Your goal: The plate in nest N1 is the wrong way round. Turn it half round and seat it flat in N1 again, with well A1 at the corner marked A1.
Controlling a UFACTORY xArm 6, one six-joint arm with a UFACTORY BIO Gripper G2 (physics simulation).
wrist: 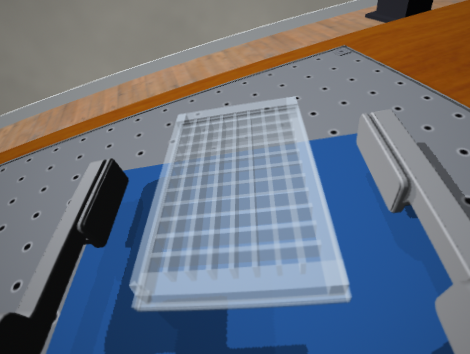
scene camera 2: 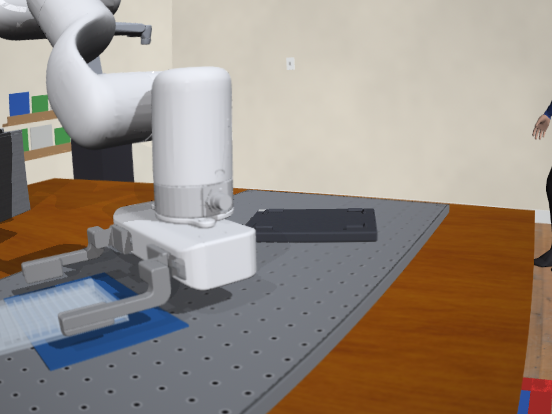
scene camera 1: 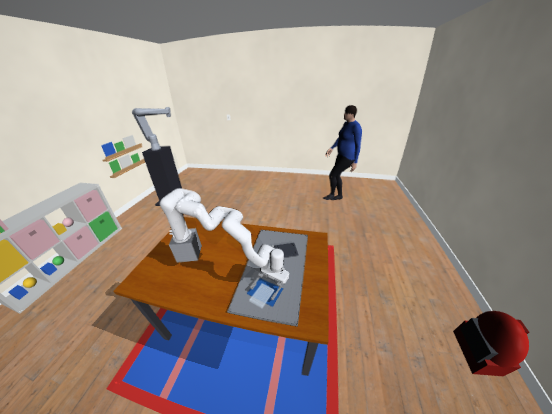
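Note:
A clear well plate [scene camera 1: 261, 296] [scene camera 2: 55, 307] [wrist: 235, 200] lies partly over a blue pad [scene camera 2: 165, 325] [wrist: 405, 270], its far end past the pad's edge in the wrist view. Whether it rests fully flat is hard to tell. My gripper [scene camera 1: 263, 291] [scene camera 2: 60, 296] [wrist: 243, 182] is open, one finger on each side of the plate, with a gap on both sides. A dark, flat nest [scene camera 1: 286, 250] [scene camera 2: 315, 234] with raised corner pieces stands further back and holds no plate. No N1 or A1 mark is legible, and I cannot tell which corner is well A1.
The grey perforated board [scene camera 1: 295, 280] [scene camera 2: 280, 320] [wrist: 260, 90] lies on the wooden table [scene camera 1: 210, 295] [scene camera 2: 425, 300]. A person [scene camera 1: 350, 145] stands on the floor beyond the table. A second arm on a dark pedestal [scene camera 1: 162, 175] stands behind my base.

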